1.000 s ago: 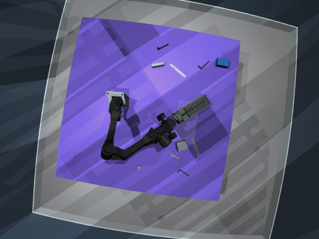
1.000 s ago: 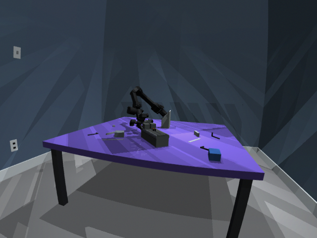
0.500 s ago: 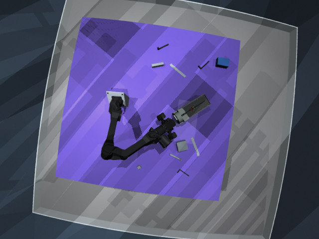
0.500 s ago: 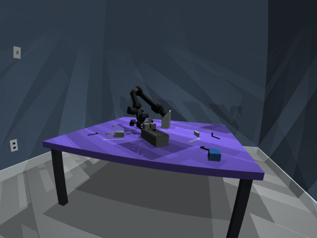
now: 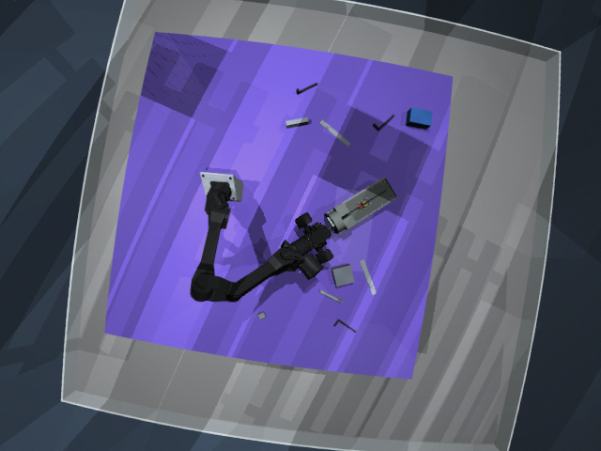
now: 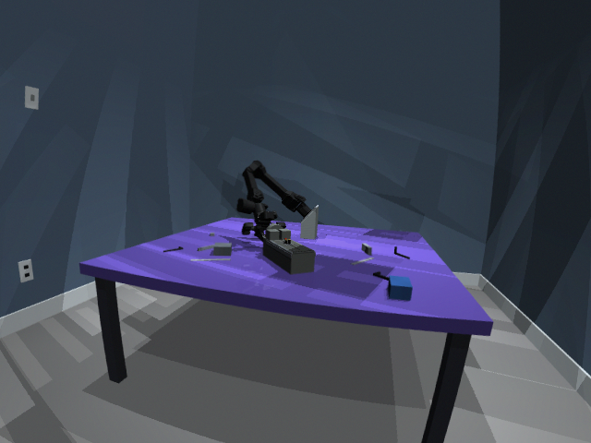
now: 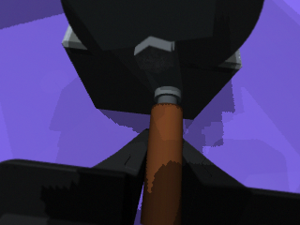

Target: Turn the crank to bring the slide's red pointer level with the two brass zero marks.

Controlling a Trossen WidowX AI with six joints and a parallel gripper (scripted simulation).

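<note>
The brown crank handle is 2 cm behind my gripper tip, 1 cm to the right of it and 3 cm above it. The rest, counted from my gripper tip: dark L-shaped key (10 cm ahead, 37 cm to the right, 3 cm below); then red pointer (11 cm ahead, 9 cm to the left, 5 cm above); then grey block (8 cm ahead, 17 cm to the right, 1 cm below).
</note>
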